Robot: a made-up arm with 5 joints. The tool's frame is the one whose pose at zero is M. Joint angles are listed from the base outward.
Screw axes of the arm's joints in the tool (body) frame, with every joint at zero. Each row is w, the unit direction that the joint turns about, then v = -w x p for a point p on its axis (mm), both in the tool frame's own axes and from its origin. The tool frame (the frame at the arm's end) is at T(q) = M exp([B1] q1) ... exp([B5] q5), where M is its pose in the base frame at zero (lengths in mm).
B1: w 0 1 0 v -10 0 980
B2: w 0 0 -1 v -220 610 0
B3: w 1 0 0 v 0 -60 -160
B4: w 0 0 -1 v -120 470 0
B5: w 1 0 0 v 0 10 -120
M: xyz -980 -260 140 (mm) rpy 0 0 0 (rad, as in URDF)
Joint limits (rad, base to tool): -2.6..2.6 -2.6..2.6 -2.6..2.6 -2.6..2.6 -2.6..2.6
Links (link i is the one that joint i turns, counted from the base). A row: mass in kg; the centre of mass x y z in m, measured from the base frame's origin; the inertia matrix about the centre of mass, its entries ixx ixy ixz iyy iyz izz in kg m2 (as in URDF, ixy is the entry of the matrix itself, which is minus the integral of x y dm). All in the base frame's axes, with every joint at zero. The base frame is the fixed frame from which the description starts. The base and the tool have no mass.
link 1: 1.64; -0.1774 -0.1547 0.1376; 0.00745 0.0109 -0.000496 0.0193 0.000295 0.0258
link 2: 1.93; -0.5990 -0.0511 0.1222; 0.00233 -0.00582 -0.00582 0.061 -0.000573 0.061
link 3: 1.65; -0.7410 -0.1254 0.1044; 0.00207 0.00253 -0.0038 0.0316 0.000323 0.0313
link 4: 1.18; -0.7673 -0.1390 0.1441; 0.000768 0 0.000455 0.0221 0 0.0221
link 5: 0.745; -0.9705 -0.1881 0.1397; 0.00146 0 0 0.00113 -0.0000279 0.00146
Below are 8 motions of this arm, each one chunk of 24 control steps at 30 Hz.
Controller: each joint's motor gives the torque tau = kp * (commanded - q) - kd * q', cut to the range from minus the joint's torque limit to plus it. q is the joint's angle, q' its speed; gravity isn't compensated. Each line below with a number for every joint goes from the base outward.
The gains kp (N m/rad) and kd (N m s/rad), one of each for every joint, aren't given. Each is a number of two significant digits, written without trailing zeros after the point. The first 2 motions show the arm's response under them.
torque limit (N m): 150 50 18 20 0.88
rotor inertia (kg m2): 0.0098 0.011 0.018 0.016 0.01
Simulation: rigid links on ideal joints. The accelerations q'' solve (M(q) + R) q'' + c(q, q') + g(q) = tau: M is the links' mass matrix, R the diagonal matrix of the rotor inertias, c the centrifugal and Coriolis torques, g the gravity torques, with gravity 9.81 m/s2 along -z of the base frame. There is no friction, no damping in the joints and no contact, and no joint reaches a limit. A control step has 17 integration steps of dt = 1/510 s. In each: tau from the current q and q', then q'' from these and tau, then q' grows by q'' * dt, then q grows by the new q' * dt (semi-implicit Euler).
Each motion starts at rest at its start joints. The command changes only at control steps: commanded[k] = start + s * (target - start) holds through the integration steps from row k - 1 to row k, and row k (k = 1, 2, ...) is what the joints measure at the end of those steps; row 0 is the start. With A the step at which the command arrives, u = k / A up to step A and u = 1 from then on. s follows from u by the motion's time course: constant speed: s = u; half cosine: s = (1 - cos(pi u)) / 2; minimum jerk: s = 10 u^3 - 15 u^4 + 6 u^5; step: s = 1 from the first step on.
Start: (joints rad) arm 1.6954 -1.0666 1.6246 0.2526 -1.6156
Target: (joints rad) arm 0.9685 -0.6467 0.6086 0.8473 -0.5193
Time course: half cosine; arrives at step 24
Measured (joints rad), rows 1 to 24:
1: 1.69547 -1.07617 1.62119 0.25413 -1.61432
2: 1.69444 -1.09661 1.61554 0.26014 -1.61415
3: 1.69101 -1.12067 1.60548 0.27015 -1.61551
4: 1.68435 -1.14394 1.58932 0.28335 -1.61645
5: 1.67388 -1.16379 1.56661 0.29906 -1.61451
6: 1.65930 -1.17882 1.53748 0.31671 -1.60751
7: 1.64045 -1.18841 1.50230 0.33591 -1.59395
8: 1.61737 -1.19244 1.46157 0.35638 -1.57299
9: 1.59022 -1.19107 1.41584 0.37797 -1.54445
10: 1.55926 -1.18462 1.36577 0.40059 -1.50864
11: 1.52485 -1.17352 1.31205 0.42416 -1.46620
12: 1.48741 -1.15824 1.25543 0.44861 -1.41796
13: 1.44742 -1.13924 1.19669 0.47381 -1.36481
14: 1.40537 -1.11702 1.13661 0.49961 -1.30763
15: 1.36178 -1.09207 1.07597 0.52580 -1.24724
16: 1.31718 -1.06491 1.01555 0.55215 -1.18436
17: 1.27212 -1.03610 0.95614 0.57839 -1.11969
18: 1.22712 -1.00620 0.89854 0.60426 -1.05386
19: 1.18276 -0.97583 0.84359 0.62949 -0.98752
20: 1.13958 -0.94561 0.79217 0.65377 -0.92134
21: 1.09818 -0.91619 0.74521 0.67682 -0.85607
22: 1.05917 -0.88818 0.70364 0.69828 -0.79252
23: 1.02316 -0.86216 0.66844 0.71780 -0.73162
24: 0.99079 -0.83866 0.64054 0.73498 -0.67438
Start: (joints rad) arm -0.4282 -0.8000 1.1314 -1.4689 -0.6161
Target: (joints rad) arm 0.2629 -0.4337 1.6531 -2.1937 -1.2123
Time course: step
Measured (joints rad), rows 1 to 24:
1: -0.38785 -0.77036 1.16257 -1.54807 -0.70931
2: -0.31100 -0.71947 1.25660 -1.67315 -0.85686
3: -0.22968 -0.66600 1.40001 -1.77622 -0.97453
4: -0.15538 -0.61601 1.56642 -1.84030 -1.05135
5: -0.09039 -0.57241 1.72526 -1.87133 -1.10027
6: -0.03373 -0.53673 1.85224 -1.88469 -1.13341
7: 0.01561 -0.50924 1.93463 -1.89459 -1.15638
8: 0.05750 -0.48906 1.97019 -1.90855 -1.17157
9: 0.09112 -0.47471 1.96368 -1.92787 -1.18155
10: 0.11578 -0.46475 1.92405 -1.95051 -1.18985
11: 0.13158 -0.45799 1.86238 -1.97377 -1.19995
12: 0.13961 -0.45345 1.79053 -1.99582 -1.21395
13: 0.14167 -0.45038 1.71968 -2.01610 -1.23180
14: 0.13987 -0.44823 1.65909 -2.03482 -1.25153
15: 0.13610 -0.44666 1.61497 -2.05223 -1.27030
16: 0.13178 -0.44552 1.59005 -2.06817 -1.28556
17: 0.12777 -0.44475 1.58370 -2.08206 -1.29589
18: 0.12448 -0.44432 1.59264 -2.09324 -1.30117
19: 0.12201 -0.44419 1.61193 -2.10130 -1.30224
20: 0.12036 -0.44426 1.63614 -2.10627 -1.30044
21: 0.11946 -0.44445 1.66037 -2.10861 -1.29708
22: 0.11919 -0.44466 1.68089 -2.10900 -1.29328
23: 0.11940 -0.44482 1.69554 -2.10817 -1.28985
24: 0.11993 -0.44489 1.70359 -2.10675 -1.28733
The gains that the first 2 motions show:
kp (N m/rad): 220 97 37 30 1.8
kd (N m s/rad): 33 17 2.3 4.9 0.31
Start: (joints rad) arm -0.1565 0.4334 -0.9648 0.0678 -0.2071
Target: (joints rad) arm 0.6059 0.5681 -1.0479 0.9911 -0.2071
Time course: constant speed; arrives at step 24
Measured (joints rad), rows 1 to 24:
1: -0.16173 0.43230 -0.96554 0.07179 -0.20663
2: -0.17240 0.42942 -0.96797 0.08815 -0.20015
3: -0.18371 0.42615 -0.97341 0.11819 -0.18512
4: -0.19282 0.42395 -0.98241 0.15911 -0.16365
5: -0.19797 0.42372 -0.99449 0.20749 -0.13940
6: -0.19819 0.42575 -1.00844 0.26022 -0.11574
7: -0.19310 0.42987 -1.02280 0.31468 -0.09499
8: -0.18273 0.43563 -1.03631 0.36877 -0.07836
9: -0.16741 0.44248 -1.04818 0.42094 -0.06618
10: -0.14762 0.44991 -1.05806 0.47019 -0.05824
11: -0.12394 0.45750 -1.06602 0.51602 -0.05401
12: -0.09700 0.46500 -1.07230 0.55839 -0.05286
13: -0.06742 0.47226 -1.07727 0.59758 -0.05415
14: -0.03578 0.47927 -1.08131 0.63410 -0.05729
15: -0.00263 0.48606 -1.08471 0.66862 -0.06177
16: 0.03156 0.49273 -1.08774 0.70179 -0.06715
17: 0.06638 0.49938 -1.09057 0.73425 -0.07311
18: 0.10151 0.50612 -1.09331 0.76656 -0.07937
19: 0.13670 0.51303 -1.09602 0.79916 -0.08578
20: 0.17178 0.52018 -1.09872 0.83235 -0.09219
21: 0.20663 0.52760 -1.10142 0.86634 -0.09856
22: 0.24119 0.53531 -1.10408 0.90122 -0.10483
23: 0.27544 0.54332 -1.10667 0.93699 -0.11101
24: 0.30941 0.55158 -1.10916 0.97358 -0.11709

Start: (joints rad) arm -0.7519 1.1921 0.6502 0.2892 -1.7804
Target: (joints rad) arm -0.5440 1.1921 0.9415 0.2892 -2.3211
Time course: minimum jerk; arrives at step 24
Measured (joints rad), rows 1 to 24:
1: -0.75774 1.18662 0.65111 0.28677 -1.78185
2: -0.76952 1.17613 0.65817 0.27502 -1.78109
3: -0.78297 1.16359 0.67002 0.25435 -1.77271
4: -0.79588 1.15019 0.68456 0.22799 -1.75622
5: -0.80702 1.13674 0.70060 0.19913 -1.73423
6: -0.81573 1.12390 0.71760 0.17031 -1.71045
7: -0.82166 1.11219 0.73539 0.14333 -1.68854
8: -0.82466 1.10195 0.75392 0.11936 -1.67145
9: -0.82469 1.09337 0.77320 0.09904 -1.66122
10: -0.82186 1.08648 0.79314 0.08260 -1.65901
11: -0.81633 1.08123 0.81359 0.06998 -1.66517
12: -0.80838 1.07748 0.83431 0.06092 -1.67944
13: -0.79834 1.07503 0.85499 0.05507 -1.70106
14: -0.78662 1.07369 0.87524 0.05199 -1.72895
15: -0.77366 1.07324 0.89467 0.05124 -1.76181
16: -0.75994 1.07350 0.91287 0.05239 -1.79824
17: -0.74593 1.07430 0.92945 0.05502 -1.83681
18: -0.73210 1.07550 0.94407 0.05876 -1.87612
19: -0.71889 1.07699 0.95647 0.06325 -1.91488
20: -0.70668 1.07867 0.96646 0.06820 -1.95194
21: -0.69578 1.08048 0.97401 0.07332 -1.98633
22: -0.68640 1.08236 0.97925 0.07835 -2.01731
23: -0.67867 1.08425 0.98248 0.08306 -2.04442
24: -0.67258 1.08612 0.98425 0.08724 -2.06750

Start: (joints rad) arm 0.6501 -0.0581 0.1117 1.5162 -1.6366
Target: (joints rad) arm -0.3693 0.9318 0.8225 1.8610 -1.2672
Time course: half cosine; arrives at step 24
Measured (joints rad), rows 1 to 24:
1: 0.64359 -0.05858 0.11015 1.52390 -1.63850
2: 0.62819 -0.05736 0.10391 1.53879 -1.64532
3: 0.60690 -0.05259 0.09371 1.55511 -1.65467
4: 0.58111 -0.04348 0.08274 1.57049 -1.66306
5: 0.55133 -0.02961 0.07496 1.58422 -1.66791
6: 0.51763 -0.01069 0.07386 1.59642 -1.66784
7: 0.47996 0.01346 0.08173 1.60765 -1.66244
8: 0.43826 0.04289 0.09950 1.61862 -1.65202
9: 0.39258 0.07753 0.12680 1.63002 -1.63727
10: 0.34304 0.11716 0.16230 1.64239 -1.61905
11: 0.28988 0.16134 0.20415 1.65606 -1.59823
12: 0.23345 0.20948 0.25037 1.67109 -1.57552
13: 0.17419 0.26080 0.29918 1.68733 -1.55144
14: 0.11270 0.31443 0.34923 1.70443 -1.52631
15: 0.04969 0.36940 0.39964 1.72195 -1.50031
16: -0.01396 0.42472 0.44996 1.73943 -1.47361
17: -0.07727 0.47943 0.50001 1.75642 -1.44647
18: -0.13918 0.53265 0.54968 1.77255 -1.41929
19: -0.19860 0.58352 0.59871 1.78751 -1.39268
20: -0.25445 0.63132 0.64659 1.80108 -1.36735
21: -0.30574 0.67536 0.69244 1.81308 -1.34412
22: -0.35160 0.71504 0.73509 1.82338 -1.32373
23: -0.39127 0.74981 0.77313 1.83188 -1.30678
24: -0.42417 0.77918 0.80508 1.83852 -1.29364

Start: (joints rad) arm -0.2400 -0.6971 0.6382 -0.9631 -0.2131
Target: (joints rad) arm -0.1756 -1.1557 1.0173 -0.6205 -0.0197
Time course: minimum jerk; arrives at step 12
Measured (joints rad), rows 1 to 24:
1: -0.24773 -0.69456 0.64526 -0.96075 -0.21279
2: -0.26297 -0.69086 0.66884 -0.95566 -0.21124
3: -0.27957 -0.69003 0.70932 -0.94791 -0.20529
4: -0.29451 -0.69519 0.76465 -0.93660 -0.19227
5: -0.30644 -0.70851 0.83176 -0.92142 -0.17107
6: -0.31492 -0.73084 0.90669 -0.90316 -0.14180
7: -0.32002 -0.76157 0.98437 -0.88333 -0.10551
8: -0.32212 -0.79865 1.05862 -0.86356 -0.06418
9: -0.32172 -0.83902 1.12279 -0.84494 -0.02062
10: -0.31941 -0.87920 1.17099 -0.82792 0.02173
11: -0.31577 -0.91617 1.19949 -0.81248 0.05926
12: -0.31142 -0.94822 1.20812 -0.79838 0.08867
13: -0.30685 -0.97543 1.20091 -0.78510 0.10756
14: -0.30240 -0.99876 1.18410 -0.77238 0.11544
15: -0.29825 -1.01902 1.16377 -0.76045 0.11380
16: -0.29452 -1.03664 1.14460 -0.74973 0.10538
17: -0.29125 -1.05177 1.12954 -0.74062 0.09328
18: -0.28846 -1.06447 1.11992 -0.73333 0.08035
19: -0.28614 -1.07481 1.11572 -0.72788 0.06880
20: -0.28426 -1.08294 1.11605 -0.72412 0.06002
21: -0.28276 -1.08907 1.11956 -0.72180 0.05456
22: -0.28160 -1.09350 1.12485 -0.72059 0.05234
23: -0.28069 -1.09655 1.13067 -0.72016 0.05278
24: -0.27998 -1.09855 1.13609 -0.72019 0.05509

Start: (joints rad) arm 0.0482 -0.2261 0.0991 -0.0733 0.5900
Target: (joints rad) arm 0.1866 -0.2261 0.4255 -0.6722 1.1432
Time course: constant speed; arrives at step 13
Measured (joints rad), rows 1 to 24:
1: 0.04192 -0.22487 0.10808 -0.07636 0.59215
2: 0.02727 -0.22213 0.13176 -0.08578 0.60447
3: 0.00855 -0.21869 0.16475 -0.10283 0.63076
4: -0.01102 -0.21526 0.20228 -0.12760 0.66847
5: -0.02911 -0.21229 0.24165 -0.15951 0.71275
6: -0.04417 -0.21007 0.28131 -0.19766 0.75888
7: -0.05537 -0.20875 0.32029 -0.24096 0.80335
8: -0.06239 -0.20837 0.35795 -0.28822 0.84414
9: -0.06531 -0.20888 0.39384 -0.33829 0.88058
10: -0.06449 -0.21014 0.42777 -0.39011 0.91296
11: -0.06043 -0.21199 0.45972 -0.44276 0.94218
12: -0.05369 -0.21423 0.48982 -0.49553 0.96936
13: -0.04485 -0.21668 0.51834 -0.54789 0.99562
14: -0.03572 -0.21976 0.54085 -0.59557 1.01837
15: -0.02758 -0.22322 0.55514 -0.63565 1.03541
16: -0.02059 -0.22659 0.56286 -0.66805 1.04719
17: -0.01461 -0.22956 0.56622 -0.69351 1.05510
18: -0.00945 -0.23199 0.56705 -0.71300 1.06056
19: -0.00498 -0.23380 0.56669 -0.72754 1.06475
20: -0.00112 -0.23500 0.56596 -0.73806 1.06846
21: 0.00221 -0.23563 0.56537 -0.74541 1.07212
22: 0.00502 -0.23577 0.56511 -0.75030 1.07596
23: 0.00734 -0.23550 0.56524 -0.75335 1.07998
24: 0.00922 -0.23492 0.56570 -0.75508 1.08409

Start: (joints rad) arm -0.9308 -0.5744 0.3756 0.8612 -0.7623
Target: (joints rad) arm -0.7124 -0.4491 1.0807 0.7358 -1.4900
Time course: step
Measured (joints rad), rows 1 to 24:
1: -0.93138 -0.54717 0.46197 0.84230 -0.75761
2: -0.92637 -0.50499 0.64070 0.81963 -0.76250
3: -0.91130 -0.47175 0.81432 0.79836 -0.81443
4: -0.89016 -0.45121 0.94600 0.77342 -0.90473
5: -0.86836 -0.44033 1.03143 0.74496 -1.00401
6: -0.84963 -0.43451 1.07813 0.71631 -1.09300
7: -0.83556 -0.43015 1.09709 0.69052 -1.16328
8: -0.82619 -0.42532 1.09912 0.66904 -1.21420
9: -0.82078 -0.41947 1.09287 0.65190 -1.24889
10: -0.81836 -0.41287 1.08413 0.63841 -1.27140
11: -0.81803 -0.40609 1.07612 0.62770 -1.28535
12: -0.81901 -0.39969 1.07020 0.61897 -1.29350
13: -0.82072 -0.39406 1.06658 0.61161 -1.29785
14: -0.82274 -0.38939 1.06496 0.60522 -1.29976
15: -0.82477 -0.38571 1.06480 0.59957 -1.30017
16: -0.82664 -0.38294 1.06557 0.59455 -1.29971
17: -0.82826 -0.38095 1.06682 0.59012 -1.29882
18: -0.82957 -0.37956 1.06822 0.58628 -1.29780
19: -0.83057 -0.37864 1.06956 0.58304 -1.29686
20: -0.83130 -0.37803 1.07071 0.58040 -1.29611
21: -0.83177 -0.37764 1.07161 0.57832 -1.29562
22: -0.83202 -0.37739 1.07227 0.57677 -1.29542
23: -0.83211 -0.37722 1.07271 0.57568 -1.29550
24: -0.83207 -0.37708 1.07296 0.57500 -1.29582

